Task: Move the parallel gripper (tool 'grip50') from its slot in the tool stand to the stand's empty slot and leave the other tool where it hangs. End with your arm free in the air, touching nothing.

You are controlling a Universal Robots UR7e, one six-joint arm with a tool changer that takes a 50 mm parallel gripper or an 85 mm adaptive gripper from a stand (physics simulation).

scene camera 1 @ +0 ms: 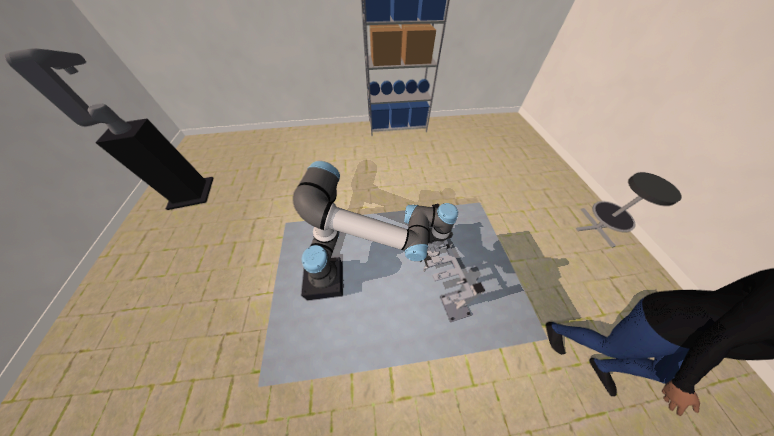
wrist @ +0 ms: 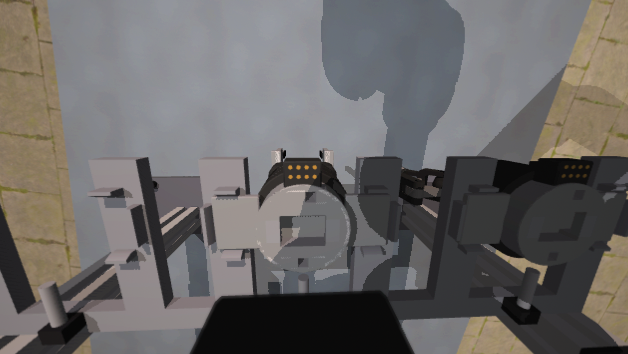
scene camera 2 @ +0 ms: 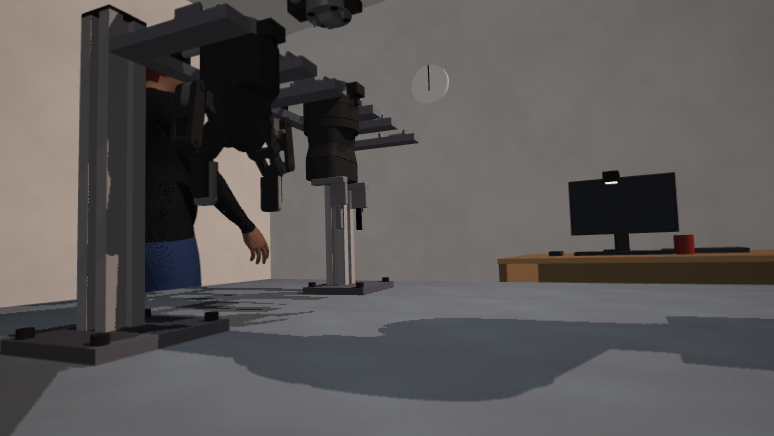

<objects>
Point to an adaptive gripper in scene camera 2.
At 239, 77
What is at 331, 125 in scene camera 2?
A parallel gripper.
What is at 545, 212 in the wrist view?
An adaptive gripper.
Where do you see a tool stand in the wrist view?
146, 218
</objects>
